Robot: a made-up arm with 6 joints.
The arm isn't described. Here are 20 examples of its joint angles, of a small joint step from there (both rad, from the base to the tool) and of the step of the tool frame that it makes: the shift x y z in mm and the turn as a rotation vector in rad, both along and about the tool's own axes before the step.
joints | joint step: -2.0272 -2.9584 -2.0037 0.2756 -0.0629 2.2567 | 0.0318 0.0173 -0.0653 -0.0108 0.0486 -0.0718
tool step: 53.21 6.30 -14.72 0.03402 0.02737 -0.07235
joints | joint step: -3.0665 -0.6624 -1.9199 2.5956 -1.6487 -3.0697 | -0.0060 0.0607 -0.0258 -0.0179 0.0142 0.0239
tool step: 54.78 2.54 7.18 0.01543 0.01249 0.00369
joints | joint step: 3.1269 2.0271 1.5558 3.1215 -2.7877 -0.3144 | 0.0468 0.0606 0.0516 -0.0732 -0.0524 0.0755
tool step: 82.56 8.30 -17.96 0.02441 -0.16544 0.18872
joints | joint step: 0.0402 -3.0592 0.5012 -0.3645 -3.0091 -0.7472 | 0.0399 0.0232 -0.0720 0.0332 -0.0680 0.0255
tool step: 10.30 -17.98 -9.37 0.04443 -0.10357 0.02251
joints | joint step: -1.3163 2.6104 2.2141 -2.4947 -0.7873 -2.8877 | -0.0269 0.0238 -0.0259 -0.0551 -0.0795 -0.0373
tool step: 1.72 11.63 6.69 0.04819 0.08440 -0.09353
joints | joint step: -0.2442 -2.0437 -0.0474 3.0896 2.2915 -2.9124 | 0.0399 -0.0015 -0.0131 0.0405 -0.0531 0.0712
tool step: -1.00 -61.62 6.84 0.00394 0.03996 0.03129
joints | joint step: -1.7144 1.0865 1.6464 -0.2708 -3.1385 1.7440 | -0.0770 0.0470 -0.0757 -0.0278 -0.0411 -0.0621
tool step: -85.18 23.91 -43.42 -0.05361 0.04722 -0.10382
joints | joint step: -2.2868 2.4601 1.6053 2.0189 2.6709 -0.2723 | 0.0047 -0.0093 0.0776 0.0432 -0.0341 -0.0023
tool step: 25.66 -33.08 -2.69 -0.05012 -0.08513 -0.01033
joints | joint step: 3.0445 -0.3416 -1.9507 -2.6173 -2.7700 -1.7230 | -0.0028 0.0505 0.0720 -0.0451 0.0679 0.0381
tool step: -38.22 36.65 71.18 0.03557 0.04034 0.10036
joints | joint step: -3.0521 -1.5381 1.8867 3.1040 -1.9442 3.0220 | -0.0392 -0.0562 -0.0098 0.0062 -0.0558 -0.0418
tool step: 54.47 29.12 -14.13 0.02410 -0.00643 -0.01637
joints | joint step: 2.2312 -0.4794 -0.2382 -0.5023 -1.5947 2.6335 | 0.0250 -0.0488 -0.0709 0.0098 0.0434 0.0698
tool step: -45.02 84.08 110.52 -0.04878 0.03505 -0.00280
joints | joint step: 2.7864 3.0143 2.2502 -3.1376 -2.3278 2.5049 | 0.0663 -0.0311 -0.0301 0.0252 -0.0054 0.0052
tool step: 38.27 -2.61 -8.97 -0.03173 -0.09376 0.00605
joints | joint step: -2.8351 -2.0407 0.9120 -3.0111 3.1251 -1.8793 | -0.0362 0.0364 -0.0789 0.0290 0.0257 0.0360
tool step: 48.36 20.61 -23.40 -0.04919 -0.05530 0.02192
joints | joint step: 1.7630 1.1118 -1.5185 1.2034 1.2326 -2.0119 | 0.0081 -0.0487 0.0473 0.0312 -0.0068 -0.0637
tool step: 7.95 -44.32 16.62 0.02578 -0.02778 -0.05095
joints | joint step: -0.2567 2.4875 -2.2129 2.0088 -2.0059 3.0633 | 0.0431 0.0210 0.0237 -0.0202 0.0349 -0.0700
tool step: 17.51 35.99 -12.84 0.00255 -0.02773 -0.12047
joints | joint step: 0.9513 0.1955 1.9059 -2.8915 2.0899 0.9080 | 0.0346 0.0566 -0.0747 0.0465 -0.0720 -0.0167
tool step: -63.22 28.77 -6.45 -0.07494 -0.00639 -0.00037
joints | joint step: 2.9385 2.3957 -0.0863 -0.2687 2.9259 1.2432 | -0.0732 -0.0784 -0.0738 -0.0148 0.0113 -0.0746
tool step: -79.03 -175.20 -30.46 -0.14763 0.05199 -0.08385
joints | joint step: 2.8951 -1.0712 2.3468 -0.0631 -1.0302 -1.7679 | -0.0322 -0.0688 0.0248 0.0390 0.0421 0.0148
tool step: 9.54 -30.30 -31.54 -0.00736 0.04115 0.00272
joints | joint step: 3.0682 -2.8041 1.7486 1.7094 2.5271 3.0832 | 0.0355 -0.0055 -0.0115 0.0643 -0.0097 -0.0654
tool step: -22.96 -24.37 -16.15 0.02588 0.03994 -0.14456
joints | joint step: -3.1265 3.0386 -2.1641 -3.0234 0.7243 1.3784 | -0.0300 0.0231 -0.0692 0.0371 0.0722 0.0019
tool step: 30.72 -63.91 19.26 0.11424 0.04618 0.00337
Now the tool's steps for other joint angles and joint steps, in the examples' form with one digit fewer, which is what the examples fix.
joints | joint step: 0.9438 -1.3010 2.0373 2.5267 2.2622 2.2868 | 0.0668 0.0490 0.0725 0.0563 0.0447 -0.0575
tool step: -15.6 -7.7 -79.3 0.0706 0.1334 -0.0438
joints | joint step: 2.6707 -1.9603 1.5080 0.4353 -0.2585 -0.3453 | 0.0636 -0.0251 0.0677 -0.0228 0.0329 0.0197
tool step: 32.0 -82.8 -22.9 0.0262 0.0735 0.0437
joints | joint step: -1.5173 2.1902 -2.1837 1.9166 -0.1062 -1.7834 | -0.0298 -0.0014 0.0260 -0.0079 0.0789 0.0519
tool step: 19.4 -14.2 3.5 -0.0727 0.0071 0.0127
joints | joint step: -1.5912 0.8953 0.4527 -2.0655 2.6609 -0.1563 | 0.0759 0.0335 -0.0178 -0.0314 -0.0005 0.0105
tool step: 94.8 -4.1 -60.9 -0.0018 -0.0740 0.0344
